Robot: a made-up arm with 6 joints. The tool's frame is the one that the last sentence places.
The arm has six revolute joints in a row. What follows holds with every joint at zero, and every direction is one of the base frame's. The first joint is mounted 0.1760 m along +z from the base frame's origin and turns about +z. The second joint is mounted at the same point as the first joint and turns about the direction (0.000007, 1, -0.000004). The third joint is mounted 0.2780 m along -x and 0.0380 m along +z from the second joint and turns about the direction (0.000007, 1, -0.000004). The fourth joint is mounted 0.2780 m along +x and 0.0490 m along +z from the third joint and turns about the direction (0.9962, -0.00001, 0.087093). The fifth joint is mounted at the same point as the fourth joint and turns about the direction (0.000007, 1, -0.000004). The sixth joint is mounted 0.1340 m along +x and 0.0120 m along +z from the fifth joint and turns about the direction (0.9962, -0.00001, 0.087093). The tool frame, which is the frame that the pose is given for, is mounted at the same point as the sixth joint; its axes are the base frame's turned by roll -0.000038, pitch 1.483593 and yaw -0.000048 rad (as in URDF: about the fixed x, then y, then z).
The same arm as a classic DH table. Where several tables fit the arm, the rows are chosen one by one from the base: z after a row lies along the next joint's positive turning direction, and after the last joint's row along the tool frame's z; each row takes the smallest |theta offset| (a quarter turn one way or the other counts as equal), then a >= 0, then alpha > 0; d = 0 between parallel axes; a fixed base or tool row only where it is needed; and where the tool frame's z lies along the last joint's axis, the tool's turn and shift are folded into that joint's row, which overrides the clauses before.
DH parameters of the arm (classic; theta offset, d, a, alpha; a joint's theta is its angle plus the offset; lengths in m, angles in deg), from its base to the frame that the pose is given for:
joint 1: 0.00 0.1760 0.0000 -90.00
joint 2: 7.78 0.0000 -0.2806 0.00
joint 3: 77.22 0.0000 -0.0246 90.00
joint 4: 0.00 0.2812 0.0000 -90.00
joint 5: 0.00 0.0000 -0.0003 90.00
joint 6: 0.00 0.1345 0.0000 0.00

